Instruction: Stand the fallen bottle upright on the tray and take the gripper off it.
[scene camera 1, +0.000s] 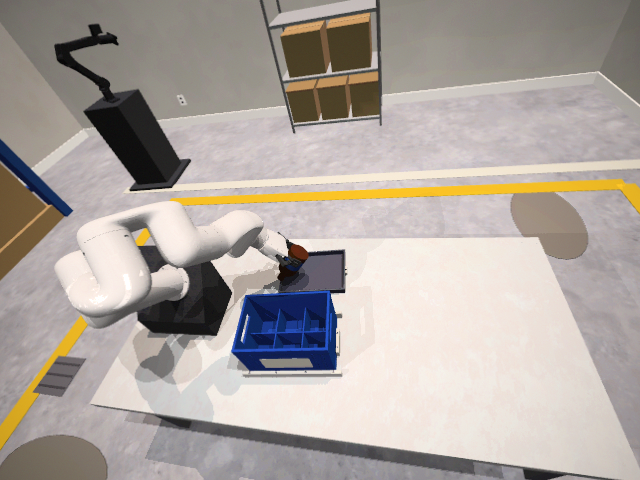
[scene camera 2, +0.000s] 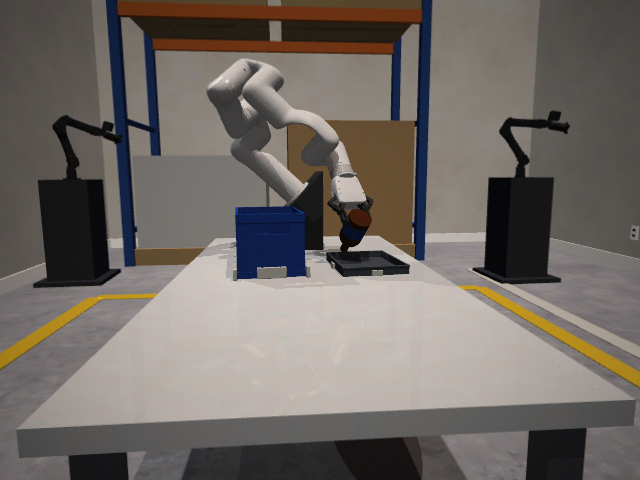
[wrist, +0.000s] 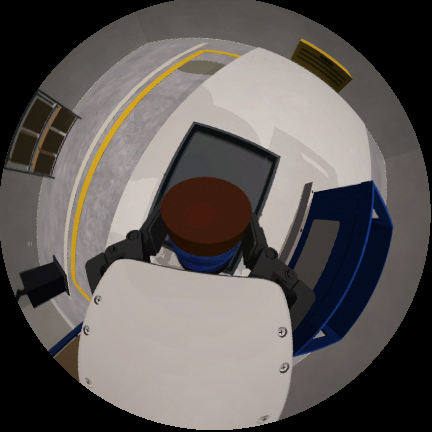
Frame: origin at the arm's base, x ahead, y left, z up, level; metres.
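Where they show: gripper, between the fingertips: (scene camera 1: 297, 256) (scene camera 2: 357, 223) (wrist: 205, 218); arm's base, origin of its link: (scene camera 1: 173, 282) (scene camera 2: 297, 195).
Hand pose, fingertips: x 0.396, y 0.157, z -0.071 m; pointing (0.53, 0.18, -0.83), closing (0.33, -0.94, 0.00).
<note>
Things, the pixels of their centre, and the offset from my fingertips. Level surfaces: height alone.
- brown bottle, middle of its body: (wrist: 204, 246) (scene camera 2: 351, 233) (scene camera 1: 289, 265) dx -0.035, dy -0.012, dz -0.036 m
- dark shallow tray, middle of its body: (wrist: 211, 192) (scene camera 2: 364, 262) (scene camera 1: 313, 271) dx +0.038, dy +0.014, dz -0.115 m
- blue crate, middle of its body: (wrist: 335, 270) (scene camera 2: 267, 239) (scene camera 1: 289, 333) dx +0.012, dy -0.278, dz -0.040 m
- white table, height of its surface: dz -0.127 m
The brown bottle (scene camera 1: 297, 252) (scene camera 2: 355, 233) (wrist: 206, 205) with a blue band is tilted, its flat base up and its neck down. My gripper (scene camera 1: 293, 260) (scene camera 2: 356, 220) (wrist: 205, 218) is shut on its body, one finger on each side. The dark shallow tray (scene camera 1: 328, 268) (scene camera 2: 361, 270) (wrist: 220, 155) lies flat on the table. The bottle is at the tray's end nearest the robot base, its neck low by the rim in scene camera 2. I cannot tell whether the neck touches anything. In the wrist view the base hides the neck and part of the tray.
A blue crate (scene camera 1: 284, 356) (scene camera 2: 269, 248) (wrist: 350, 260) with compartments stands beside the tray, with light strips along its foot. The black robot mount (scene camera 1: 206, 310) is behind them on the white table (scene camera 1: 454, 335) (scene camera 2: 330, 351). A shelf rack (scene camera 1: 381, 67) stands far off by the wall.
</note>
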